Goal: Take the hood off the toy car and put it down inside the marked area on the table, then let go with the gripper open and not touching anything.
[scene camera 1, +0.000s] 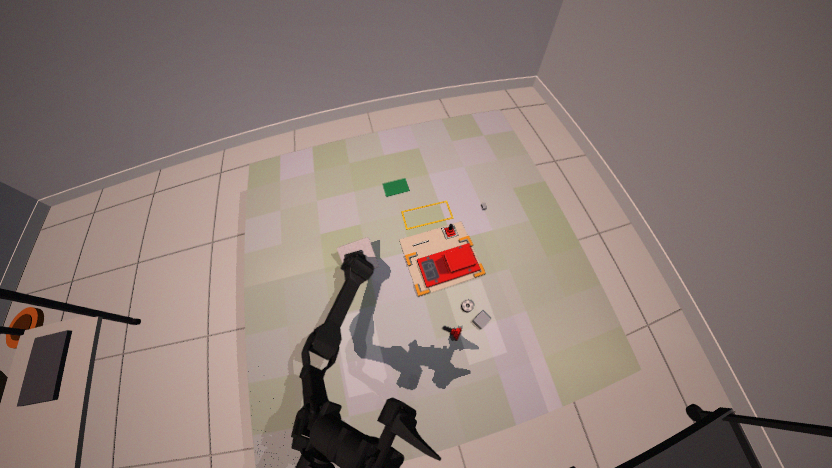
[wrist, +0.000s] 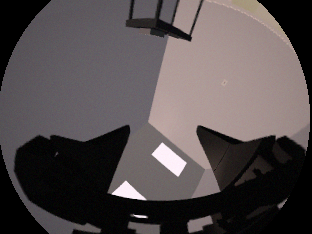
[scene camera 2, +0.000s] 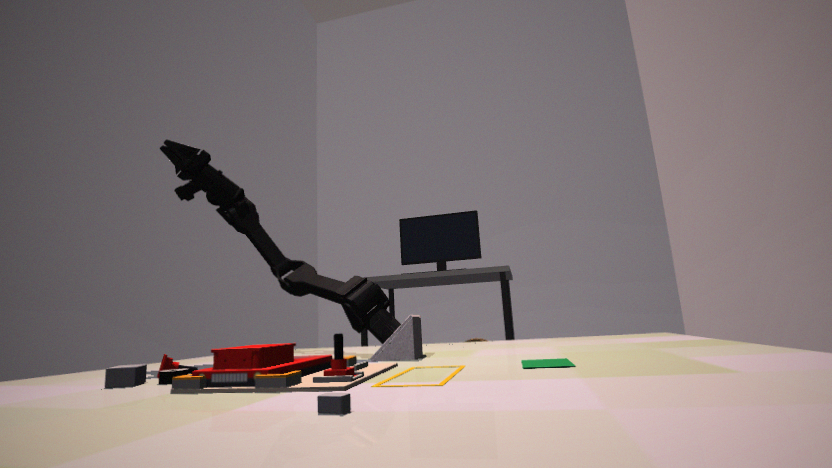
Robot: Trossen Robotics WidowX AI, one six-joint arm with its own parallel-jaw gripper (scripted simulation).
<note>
My gripper [scene camera 2: 162,143] is open, holding nothing.
My gripper is seen too in the wrist view [wrist: 163,128].
</note>
